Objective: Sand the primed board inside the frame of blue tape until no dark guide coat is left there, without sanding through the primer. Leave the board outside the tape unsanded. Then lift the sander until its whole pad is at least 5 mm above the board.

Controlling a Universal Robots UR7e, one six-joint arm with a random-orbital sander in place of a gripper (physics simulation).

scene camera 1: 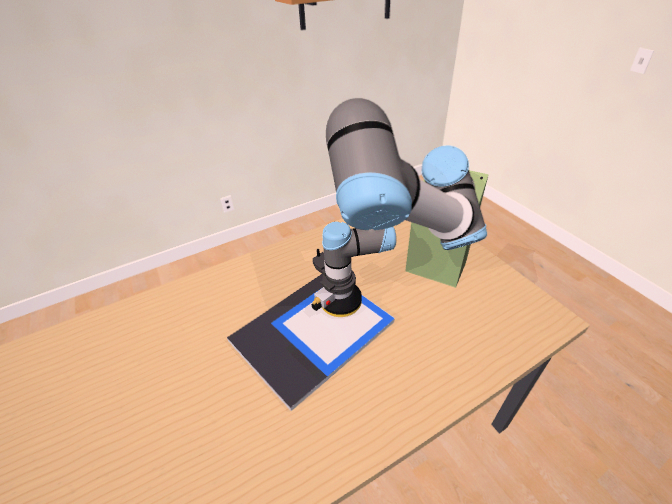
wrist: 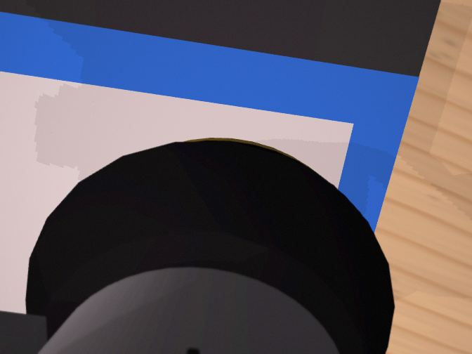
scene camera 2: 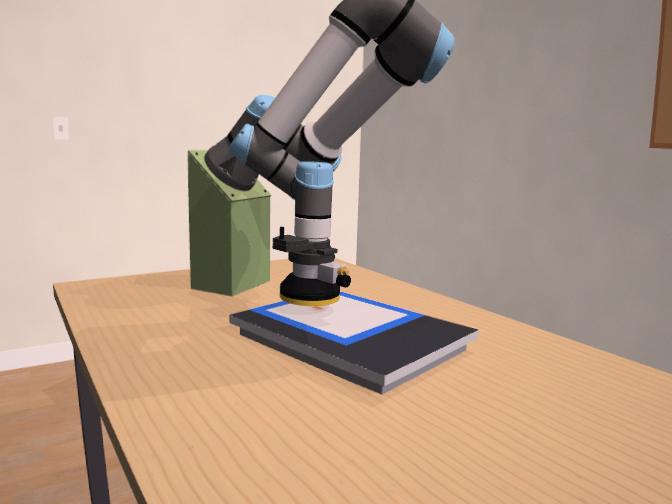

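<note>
What I see is a blue tape frame (wrist: pixel 377 103).
</note>
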